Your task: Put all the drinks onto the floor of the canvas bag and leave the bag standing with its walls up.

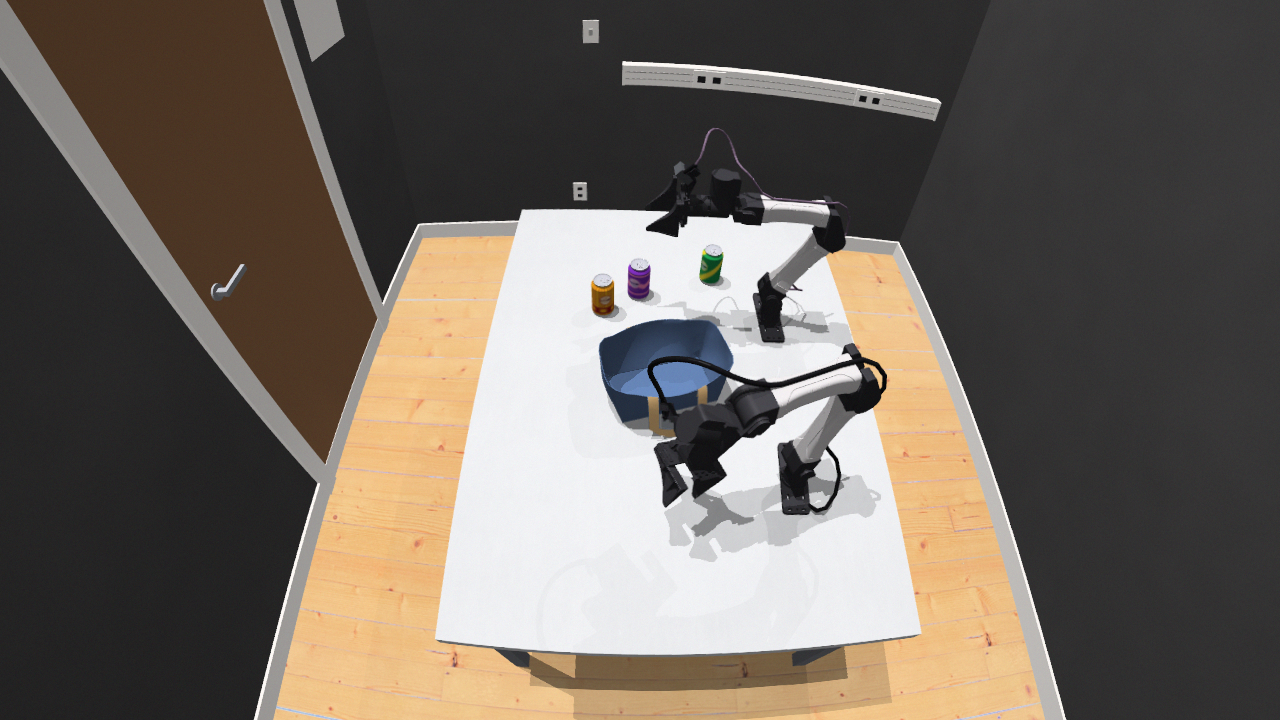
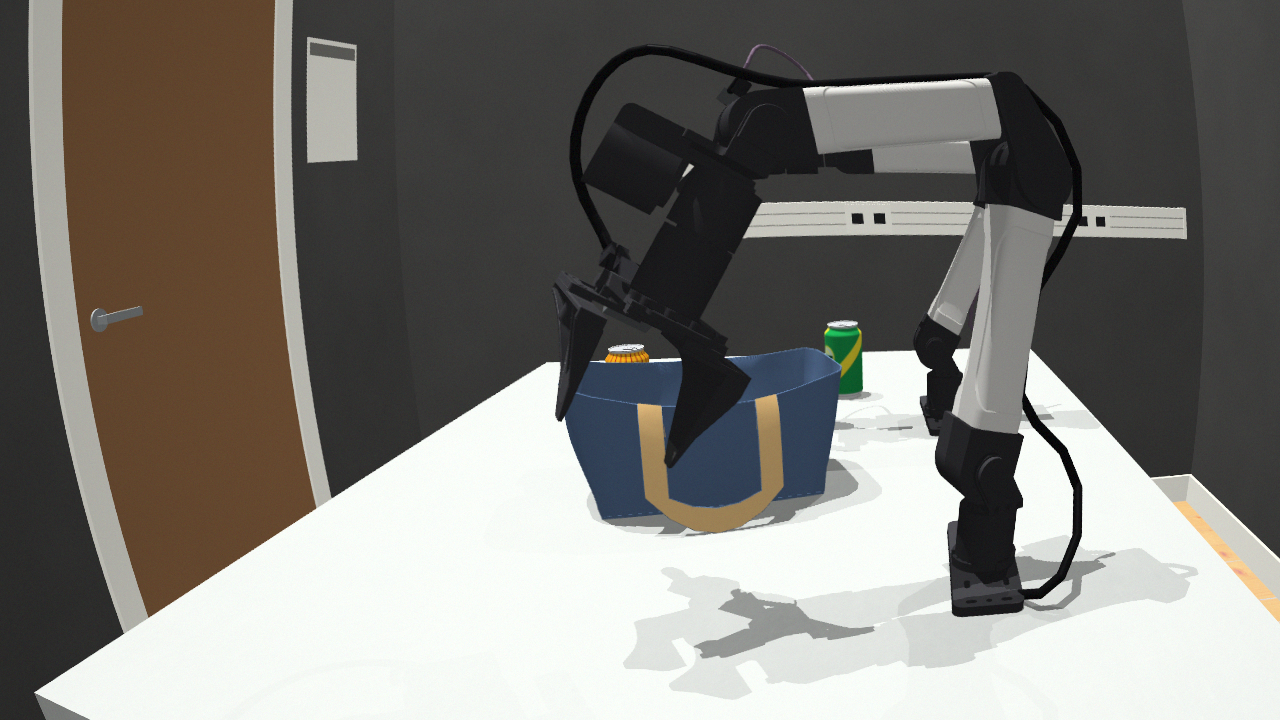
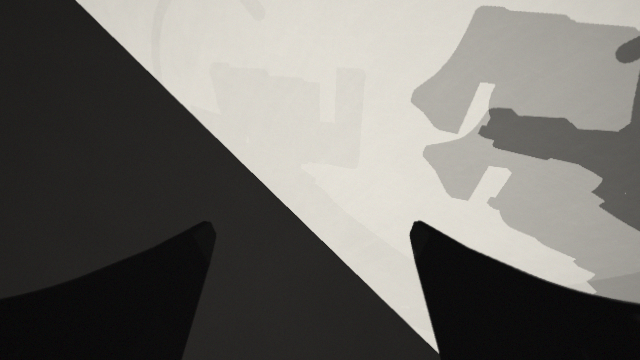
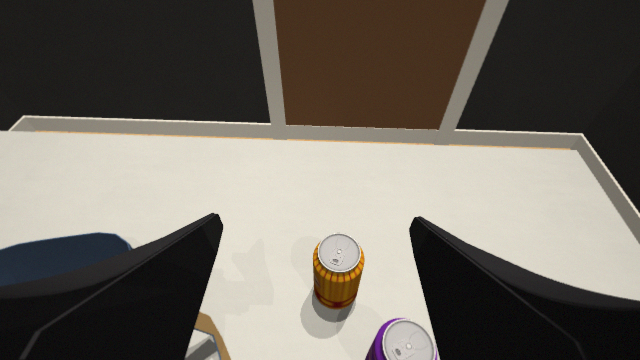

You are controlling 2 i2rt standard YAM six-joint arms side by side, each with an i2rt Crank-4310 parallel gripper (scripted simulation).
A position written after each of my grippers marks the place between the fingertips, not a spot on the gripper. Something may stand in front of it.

I see my left gripper [image 2: 613,443], my right gripper [image 1: 645,218], a blue canvas bag [image 1: 657,342] and a green can [image 2: 843,340].
My left gripper also shows in image 1 [image 1: 678,501] and in image 3 [image 3: 312,226]. My right gripper also shows in image 4 [image 4: 316,220]. Image 3 misses the green can: it is out of frame. Image 4 does not show the green can: it is out of frame.
